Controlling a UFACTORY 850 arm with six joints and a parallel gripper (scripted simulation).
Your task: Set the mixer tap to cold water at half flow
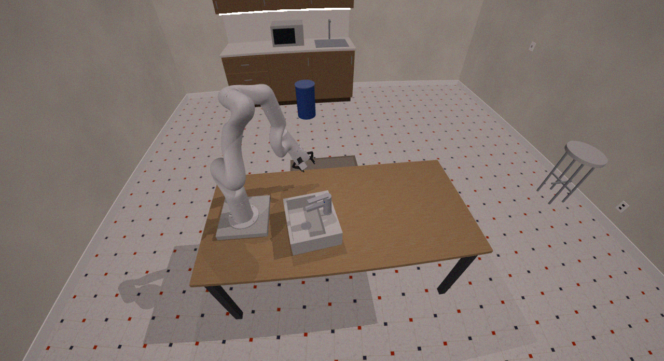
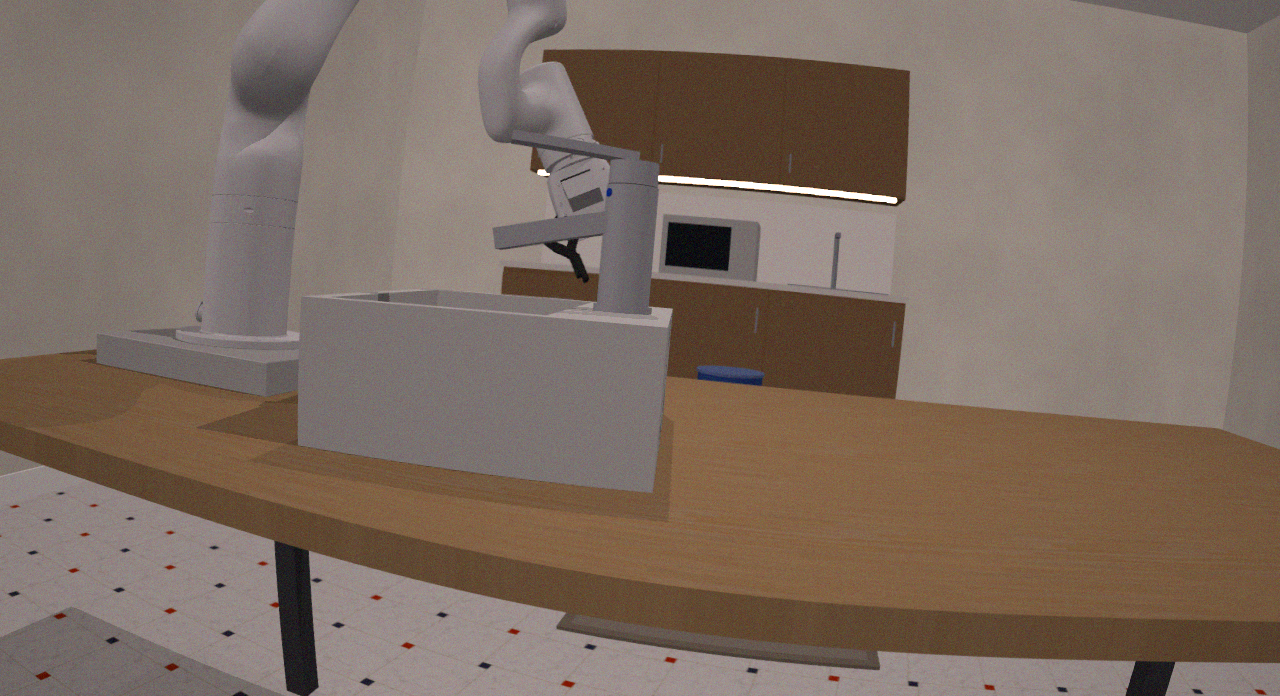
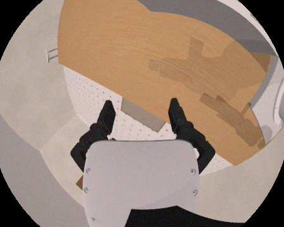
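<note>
My gripper is now 2 cm past the flat lever, 38 cm to the left of it and 10 cm below it. Also, from my hand: white sink basin: 8 cm behind, 37 cm to the right, 13 cm below.
</note>
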